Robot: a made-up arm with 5 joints. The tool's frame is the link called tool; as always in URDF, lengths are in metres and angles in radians. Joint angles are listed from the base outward.
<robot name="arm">
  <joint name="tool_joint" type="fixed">
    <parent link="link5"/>
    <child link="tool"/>
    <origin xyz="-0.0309 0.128 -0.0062" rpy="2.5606 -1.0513 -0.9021"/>
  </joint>
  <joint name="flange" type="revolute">
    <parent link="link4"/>
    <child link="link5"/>
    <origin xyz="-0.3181 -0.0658 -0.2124" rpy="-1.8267 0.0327 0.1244"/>
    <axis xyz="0 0 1"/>
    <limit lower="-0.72" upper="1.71"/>
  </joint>
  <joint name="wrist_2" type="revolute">
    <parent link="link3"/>
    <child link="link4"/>
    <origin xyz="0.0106 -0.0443 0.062" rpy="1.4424 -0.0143 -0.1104"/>
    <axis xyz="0 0 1"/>
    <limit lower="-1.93" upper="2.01"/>
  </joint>
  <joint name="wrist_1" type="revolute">
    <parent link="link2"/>
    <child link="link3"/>
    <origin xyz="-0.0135 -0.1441 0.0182" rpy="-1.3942 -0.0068 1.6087"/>
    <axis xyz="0 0 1"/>
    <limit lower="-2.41" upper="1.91"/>
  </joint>
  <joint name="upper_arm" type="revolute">
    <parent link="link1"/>
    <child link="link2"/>
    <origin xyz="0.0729 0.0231 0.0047" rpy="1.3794 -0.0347 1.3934"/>
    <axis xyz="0 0 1"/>
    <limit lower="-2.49" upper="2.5"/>
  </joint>
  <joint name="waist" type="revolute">
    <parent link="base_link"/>
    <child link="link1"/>
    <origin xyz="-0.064 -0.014 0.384" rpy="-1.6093 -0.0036 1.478"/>
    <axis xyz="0 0 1"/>
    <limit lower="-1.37" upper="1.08"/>
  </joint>
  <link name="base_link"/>
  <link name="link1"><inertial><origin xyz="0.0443 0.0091 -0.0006"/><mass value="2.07"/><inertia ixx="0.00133" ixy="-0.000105" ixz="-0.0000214" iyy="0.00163" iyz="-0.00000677" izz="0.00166"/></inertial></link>
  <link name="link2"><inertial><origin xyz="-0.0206 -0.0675 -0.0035"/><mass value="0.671"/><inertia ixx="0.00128" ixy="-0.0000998" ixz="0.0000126" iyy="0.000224" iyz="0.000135" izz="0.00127"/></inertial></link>
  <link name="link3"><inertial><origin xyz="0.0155 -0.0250 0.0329"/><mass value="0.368"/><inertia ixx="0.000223" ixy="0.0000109" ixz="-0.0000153" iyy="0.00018" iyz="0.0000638" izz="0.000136"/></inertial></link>
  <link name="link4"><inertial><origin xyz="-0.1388 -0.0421 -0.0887"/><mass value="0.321"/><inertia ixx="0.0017" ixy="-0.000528" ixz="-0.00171" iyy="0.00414" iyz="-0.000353" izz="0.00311"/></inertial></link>
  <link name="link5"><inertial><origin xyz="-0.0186 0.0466 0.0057"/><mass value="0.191"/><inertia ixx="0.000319" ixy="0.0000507" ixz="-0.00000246" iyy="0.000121" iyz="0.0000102" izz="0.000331"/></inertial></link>
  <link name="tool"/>
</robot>
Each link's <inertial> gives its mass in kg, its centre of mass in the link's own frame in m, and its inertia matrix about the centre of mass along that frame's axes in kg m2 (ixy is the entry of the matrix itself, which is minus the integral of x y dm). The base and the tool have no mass. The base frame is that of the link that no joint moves.
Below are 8 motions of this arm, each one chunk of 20 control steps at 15 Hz.
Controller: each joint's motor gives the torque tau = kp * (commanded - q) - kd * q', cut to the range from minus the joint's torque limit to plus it. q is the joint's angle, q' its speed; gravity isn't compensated. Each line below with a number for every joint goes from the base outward.
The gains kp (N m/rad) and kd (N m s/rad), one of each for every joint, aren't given. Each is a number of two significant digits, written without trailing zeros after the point. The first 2 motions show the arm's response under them.
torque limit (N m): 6.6 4.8 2.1 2 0.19
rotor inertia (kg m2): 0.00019 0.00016 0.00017 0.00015 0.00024
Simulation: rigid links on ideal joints. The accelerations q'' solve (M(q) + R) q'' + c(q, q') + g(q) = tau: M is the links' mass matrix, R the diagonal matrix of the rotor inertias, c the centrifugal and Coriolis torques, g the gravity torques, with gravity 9.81 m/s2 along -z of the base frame. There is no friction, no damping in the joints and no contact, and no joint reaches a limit. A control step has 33 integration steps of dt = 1/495 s. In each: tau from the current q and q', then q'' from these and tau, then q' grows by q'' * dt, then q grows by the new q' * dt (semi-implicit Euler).
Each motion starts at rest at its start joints. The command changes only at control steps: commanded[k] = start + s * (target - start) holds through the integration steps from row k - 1 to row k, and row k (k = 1, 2, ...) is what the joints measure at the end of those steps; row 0 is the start. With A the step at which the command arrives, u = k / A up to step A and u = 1 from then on. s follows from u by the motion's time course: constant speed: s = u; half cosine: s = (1 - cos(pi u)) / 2; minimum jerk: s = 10 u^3 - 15 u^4 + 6 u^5; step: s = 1 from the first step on.
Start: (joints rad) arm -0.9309 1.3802 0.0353 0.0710 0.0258
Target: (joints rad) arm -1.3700 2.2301 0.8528 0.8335 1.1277
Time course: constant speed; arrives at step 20
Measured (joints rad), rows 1 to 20:
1: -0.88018 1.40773 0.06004 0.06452 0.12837
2: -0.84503 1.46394 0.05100 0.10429 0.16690
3: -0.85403 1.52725 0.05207 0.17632 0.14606
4: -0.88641 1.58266 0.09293 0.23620 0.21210
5: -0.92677 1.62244 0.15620 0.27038 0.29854
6: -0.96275 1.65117 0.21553 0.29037 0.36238
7: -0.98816 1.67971 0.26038 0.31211 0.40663
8: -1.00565 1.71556 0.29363 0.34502 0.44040
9: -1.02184 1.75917 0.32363 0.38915 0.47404
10: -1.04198 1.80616 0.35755 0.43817 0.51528
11: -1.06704 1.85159 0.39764 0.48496 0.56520
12: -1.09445 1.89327 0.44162 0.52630 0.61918
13: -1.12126 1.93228 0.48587 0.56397 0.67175
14: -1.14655 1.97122 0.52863 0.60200 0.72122
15: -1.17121 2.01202 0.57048 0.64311 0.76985
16: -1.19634 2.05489 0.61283 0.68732 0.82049
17: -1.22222 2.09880 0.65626 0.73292 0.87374
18: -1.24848 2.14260 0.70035 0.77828 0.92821
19: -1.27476 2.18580 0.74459 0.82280 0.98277
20: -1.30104 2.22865 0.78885 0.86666 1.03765
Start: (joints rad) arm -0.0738 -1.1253 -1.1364 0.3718 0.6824
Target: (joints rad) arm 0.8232 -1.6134 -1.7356 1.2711 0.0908
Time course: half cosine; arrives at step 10
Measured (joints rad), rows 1 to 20:
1: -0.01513 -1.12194 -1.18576 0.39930 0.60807
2: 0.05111 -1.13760 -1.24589 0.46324 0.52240
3: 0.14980 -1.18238 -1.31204 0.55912 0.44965
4: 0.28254 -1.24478 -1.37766 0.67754 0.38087
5: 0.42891 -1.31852 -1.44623 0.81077 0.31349
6: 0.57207 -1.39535 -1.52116 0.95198 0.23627
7: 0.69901 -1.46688 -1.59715 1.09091 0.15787
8: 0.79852 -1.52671 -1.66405 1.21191 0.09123
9: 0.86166 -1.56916 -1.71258 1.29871 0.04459
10: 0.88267 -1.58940 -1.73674 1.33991 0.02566
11: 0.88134 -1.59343 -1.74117 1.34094 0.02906
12: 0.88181 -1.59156 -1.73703 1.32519 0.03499
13: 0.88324 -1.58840 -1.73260 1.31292 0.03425
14: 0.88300 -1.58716 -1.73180 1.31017 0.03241
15: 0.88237 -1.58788 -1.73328 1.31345 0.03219
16: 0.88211 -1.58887 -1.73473 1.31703 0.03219
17: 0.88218 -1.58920 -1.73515 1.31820 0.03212
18: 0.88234 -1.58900 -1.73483 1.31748 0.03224
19: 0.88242 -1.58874 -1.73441 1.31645 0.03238
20: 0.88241 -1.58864 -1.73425 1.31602 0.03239
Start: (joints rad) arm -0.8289 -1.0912 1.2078 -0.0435 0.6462
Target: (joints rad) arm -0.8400 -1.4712 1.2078 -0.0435 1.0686
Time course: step
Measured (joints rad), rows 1 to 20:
1: -0.80793 -1.30970 1.20220 0.14979 0.99762
2: -0.82415 -1.42234 1.20315 0.07724 1.09750
3: -0.84150 -1.49875 1.18537 -0.03274 1.06743
4: -0.85435 -1.53870 1.15942 -0.09118 1.06729
5: -0.85787 -1.54229 1.14294 -0.09524 1.05401
6: -0.85369 -1.52299 1.14213 -0.06493 1.03878
7: -0.84522 -1.49806 1.15353 -0.02561 1.03750
8: -0.83634 -1.48017 1.17012 0.00309 1.04924
9: -0.83071 -1.47389 1.18464 0.01333 1.06440
10: -0.82986 -1.47711 1.19191 0.00833 1.07350
11: -0.83283 -1.48468 1.19076 -0.00346 1.07331
12: -0.83725 -1.49181 1.18392 -0.01433 1.06669
13: -0.84089 -1.49589 1.17586 -0.02029 1.05865
14: -0.84253 -1.49658 1.17029 -0.02106 1.05327
15: -0.84212 -1.49499 1.16877 -0.01852 1.05218
16: -0.84047 -1.49266 1.17067 -0.01502 1.05464
17: -0.83865 -1.49076 1.17415 -0.01228 1.05849
18: -0.83744 -1.48983 1.17728 -0.01102 1.06159
19: -0.83715 -1.48984 1.17889 -0.01110 1.06281
20: -0.83758 -1.49040 1.17881 -0.01193 1.06223

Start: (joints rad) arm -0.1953 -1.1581 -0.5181 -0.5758 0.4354
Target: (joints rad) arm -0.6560 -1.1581 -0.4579 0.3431 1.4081
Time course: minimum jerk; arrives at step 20
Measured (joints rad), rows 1 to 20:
1: -0.16993 -1.16144 -0.56497 -0.55995 0.36805
2: -0.17759 -1.16683 -0.60024 -0.55394 0.33316
3: -0.19642 -1.17534 -0.62451 -0.54430 0.35171
4: -0.21265 -1.18119 -0.63631 -0.52537 0.37895
5: -0.23203 -1.18211 -0.63447 -0.49082 0.43299
6: -0.25831 -1.17870 -0.62434 -0.43760 0.50316
7: -0.29195 -1.17286 -0.61277 -0.36778 0.57894
8: -0.33189 -1.16668 -0.60386 -0.28652 0.65835
9: -0.37602 -1.16146 -0.59854 -0.19925 0.74049
10: -0.42190 -1.15746 -0.59556 -0.11019 0.82433
11: -0.46709 -1.15424 -0.59276 -0.02230 0.90864
12: -0.50949 -1.15129 -0.58836 0.06204 0.99148
13: -0.54750 -1.14840 -0.58178 0.14034 1.06995
14: -0.58006 -1.14579 -0.57379 0.20985 1.14038
15: -0.60658 -1.14381 -0.56579 0.26796 1.19918
16: -0.62673 -1.14264 -0.55896 0.31287 1.24406
17: -0.64043 -1.14226 -0.55376 0.34402 1.27464
18: -0.64812 -1.14250 -0.55008 0.36220 1.29236
19: -0.65095 -1.14323 -0.54761 0.36958 1.30016
20: -0.65100 -1.14440 -0.54596 0.36968 1.30259

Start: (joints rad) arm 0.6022 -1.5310 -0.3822 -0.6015 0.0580
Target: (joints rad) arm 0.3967 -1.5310 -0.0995 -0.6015 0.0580
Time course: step
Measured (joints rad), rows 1 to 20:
1: 0.45576 -1.55001 -0.21309 -0.61638 -0.02516
2: 0.42420 -1.56311 -0.19199 -0.62332 -0.01095
3: 0.43679 -1.57607 -0.18408 -0.63956 -0.05451
4: 0.44388 -1.58190 -0.16788 -0.65000 -0.02333
5: 0.44601 -1.58081 -0.15549 -0.65006 -0.00713
6: 0.44595 -1.57625 -0.15085 -0.64351 -0.01646
7: 0.44479 -1.57180 -0.15107 -0.63655 -0.02502
8: 0.44397 -1.56972 -0.15261 -0.63311 -0.02801
9: 0.44378 -1.57012 -0.15381 -0.63353 -0.02768
10: 0.44378 -1.57180 -0.15458 -0.63597 -0.02610
11: 0.44365 -1.57348 -0.15530 -0.63843 -0.02509
12: 0.44343 -1.57445 -0.15603 -0.63983 -0.02515
13: 0.44327 -1.57463 -0.15654 -0.64005 -0.02567
14: 0.44329 -1.57430 -0.15660 -0.63956 -0.02598
15: 0.44345 -1.57380 -0.15623 -0.63885 -0.02591
16: 0.44365 -1.57337 -0.15568 -0.63828 -0.02563
17: 0.44377 -1.57313 -0.15524 -0.63797 -0.02540
18: 0.44379 -1.57309 -0.15505 -0.63792 -0.02534
19: 0.44373 -1.57318 -0.15512 -0.63805 -0.02543
20: 0.44365 -1.57333 -0.15533 -0.63824 -0.02556

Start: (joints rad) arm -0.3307 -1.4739 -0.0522 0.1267 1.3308
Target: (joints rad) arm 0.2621 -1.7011 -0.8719 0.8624 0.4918
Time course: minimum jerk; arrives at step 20
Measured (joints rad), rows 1 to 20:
1: -0.30626 -1.48584 -0.09736 0.14698 1.29874
2: -0.30667 -1.48787 -0.12996 0.16235 1.26272
3: -0.30325 -1.48999 -0.16237 0.17729 1.22281
4: -0.28500 -1.49675 -0.19323 0.19723 1.18678
5: -0.25352 -1.50739 -0.22287 0.22565 1.15570
6: -0.21243 -1.52060 -0.25744 0.26526 1.11522
7: -0.16513 -1.53534 -0.30318 0.31681 1.05642
8: -0.11369 -1.55110 -0.36214 0.37875 0.97937
9: -0.05904 -1.56767 -0.43154 0.44799 0.89100
10: -0.00196 -1.58484 -0.50581 0.52106 0.80083
11: 0.05596 -1.60230 -0.57960 0.59471 0.71632
12: 0.11216 -1.61968 -0.64960 0.66582 0.64027
13: 0.16381 -1.63632 -0.71427 0.73148 0.57242
14: 0.20881 -1.65138 -0.77214 0.78936 0.51325
15: 0.24586 -1.66414 -0.82136 0.83782 0.46499
16: 0.27423 -1.67428 -0.86036 0.87561 0.42926
17: 0.29366 -1.68169 -0.88850 0.90200 0.40588
18: 0.30477 -1.68648 -0.90617 0.91727 0.39348
19: 0.30917 -1.68910 -0.91487 0.92300 0.38974
20: 0.30963 -1.69038 -0.91739 0.92220 0.39092

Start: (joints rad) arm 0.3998 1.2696 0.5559 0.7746 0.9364
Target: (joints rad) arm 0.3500 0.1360 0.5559 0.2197 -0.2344
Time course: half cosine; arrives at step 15
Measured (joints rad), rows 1 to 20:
1: 0.42957 1.27810 0.57261 0.72304 0.95402
2: 0.44145 1.25298 0.57179 0.69156 0.89721
3: 0.43587 1.20324 0.56862 0.67050 0.82587
4: 0.42960 1.13646 0.57296 0.63881 0.76529
5: 0.42495 1.05299 0.57852 0.59756 0.68098
6: 0.42199 0.95561 0.58144 0.55119 0.57768
7: 0.41965 0.84958 0.58231 0.50326 0.46627
8: 0.41689 0.74015 0.58293 0.45616 0.35311
9: 0.41368 0.63178 0.58429 0.41111 0.24232
10: 0.41050 0.52851 0.58617 0.36907 0.13670
11: 0.40783 0.43442 0.58780 0.33131 0.03933
12: 0.40587 0.35372 0.58866 0.29945 -0.04529
13: 0.40465 0.29047 0.58881 0.27507 -0.11160
14: 0.40418 0.24811 0.58864 0.25950 -0.15420
15: 0.40449 0.22910 0.58856 0.25365 -0.16908
16: 0.40628 0.22961 0.58979 0.25851 -0.16451
17: 0.40916 0.23920 0.59189 0.27054 -0.15726
18: 0.41134 0.24820 0.59268 0.28145 -0.15454
19: 0.41192 0.25169 0.59205 0.28582 -0.15521
20: 0.41108 0.24995 0.59137 0.28374 -0.15663

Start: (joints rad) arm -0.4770 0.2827 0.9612 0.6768 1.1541
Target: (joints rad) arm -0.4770 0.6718 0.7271 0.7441 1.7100
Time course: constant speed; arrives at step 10
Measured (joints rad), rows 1 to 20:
1: -0.42418 0.32768 0.94569 0.65633 1.19755
2: -0.38437 0.40549 0.90493 0.71017 1.17520
3: -0.36048 0.47940 0.86643 0.77509 1.20273
4: -0.35631 0.53152 0.83805 0.80620 1.26316
5: -0.36674 0.56193 0.81929 0.79743 1.33294
6: -0.38057 0.58281 0.80483 0.76961 1.40470
7: -0.38897 0.60639 0.78820 0.74782 1.47017
8: -0.38887 0.63907 0.76623 0.74337 1.52230
9: -0.38295 0.68010 0.73990 0.75338 1.56392
10: -0.37653 0.72412 0.71236 0.76841 1.60586
11: -0.37107 0.74535 0.70298 0.78754 1.60153
12: -0.37046 0.74705 0.69768 0.79002 1.59372
13: -0.37495 0.73982 0.69710 0.77836 1.59985
14: -0.38096 0.73212 0.70007 0.76438 1.61072
15: -0.38405 0.72804 0.70291 0.75661 1.61734
16: -0.38310 0.72824 0.70330 0.75687 1.61586
17: -0.38010 0.73104 0.70163 0.76207 1.60998
18: -0.37766 0.73399 0.69972 0.76757 1.60547
19: -0.37710 0.73542 0.69892 0.77015 1.60477
20: -0.37804 0.73505 0.69933 0.76933 1.60673

